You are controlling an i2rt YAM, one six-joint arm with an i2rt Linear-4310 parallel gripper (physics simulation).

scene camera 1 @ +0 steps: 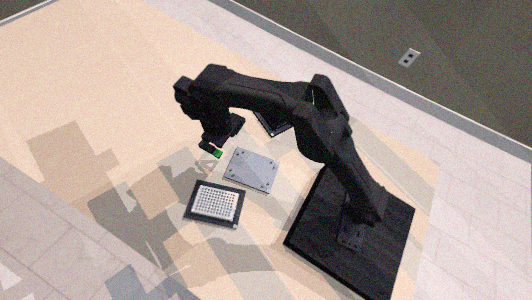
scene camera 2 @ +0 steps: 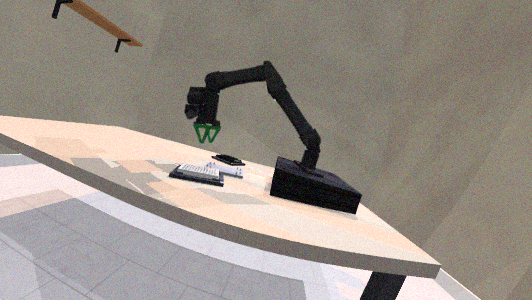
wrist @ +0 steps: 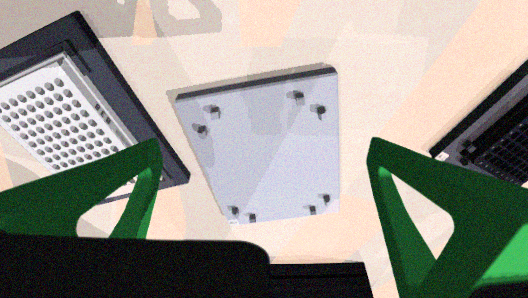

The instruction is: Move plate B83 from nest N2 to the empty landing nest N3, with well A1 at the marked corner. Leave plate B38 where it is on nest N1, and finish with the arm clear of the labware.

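Note:
The empty landing nest point(scene camera 1: 252, 170) point(scene camera 2: 231, 172) point(wrist: 270, 155) is a light grey plate with pegs near its corners; a small white tag shows at its lower-left corner in the wrist view. A white well plate point(scene camera 1: 215, 202) point(scene camera 2: 199, 171) point(wrist: 55, 120) sits flat on a dark nest point(scene camera 1: 239, 210) point(wrist: 115, 95) to one side. A black well plate point(scene camera 2: 227, 159) point(wrist: 510, 150) sits on another dark nest on the other side, partly hidden by the arm in scene camera 1. Plate and nest numbers are unreadable. My gripper point(scene camera 2: 208, 141) point(wrist: 264, 149) is open and empty, above the labware near the grey nest.
The arm's black base box point(scene camera 1: 320, 235) point(scene camera 2: 315, 187) stands on the table point(scene camera 2: 240, 225) to the right of the nests. A wooden wall shelf point(scene camera 2: 102, 22) hangs at the upper left in scene camera 2, far from the arm.

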